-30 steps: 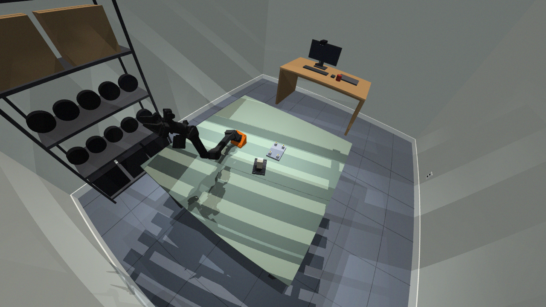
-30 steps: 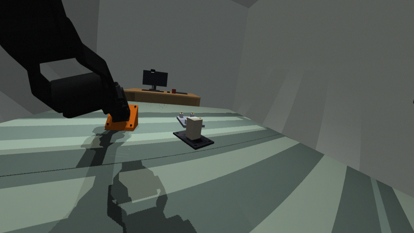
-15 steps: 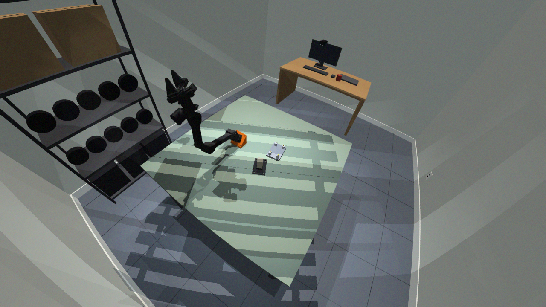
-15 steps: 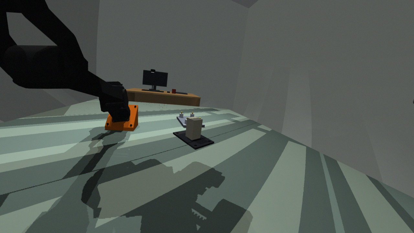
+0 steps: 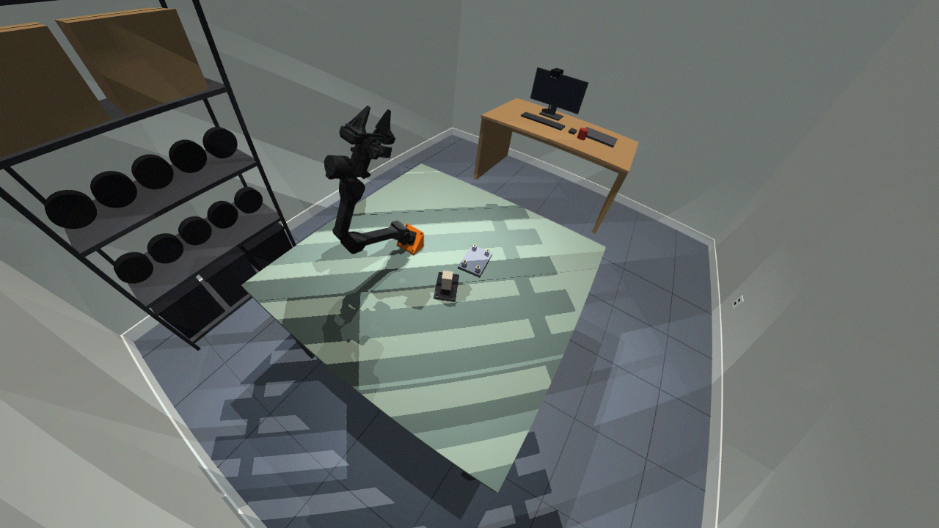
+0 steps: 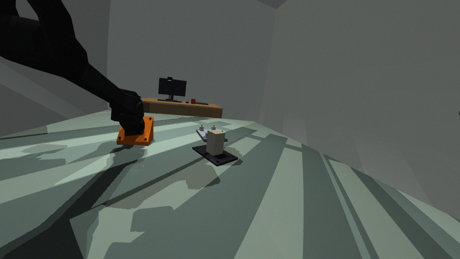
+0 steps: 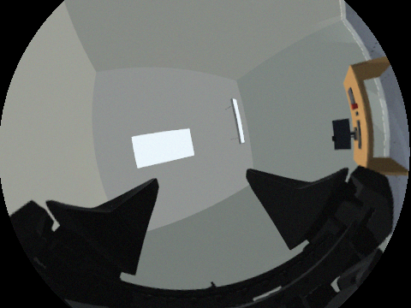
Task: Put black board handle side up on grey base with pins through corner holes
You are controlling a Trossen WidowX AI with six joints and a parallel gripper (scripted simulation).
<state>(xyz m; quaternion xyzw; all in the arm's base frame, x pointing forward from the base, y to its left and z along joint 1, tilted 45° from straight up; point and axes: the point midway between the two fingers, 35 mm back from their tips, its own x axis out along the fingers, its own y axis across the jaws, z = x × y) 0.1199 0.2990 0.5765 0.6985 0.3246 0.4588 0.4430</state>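
The black board lies 230 mm ahead of my gripper tip, 40 mm to the left of it and 690 mm below it. From my gripper tip the other things lie so: grey base 280 mm ahead, 240 mm to the left, 710 mm below.
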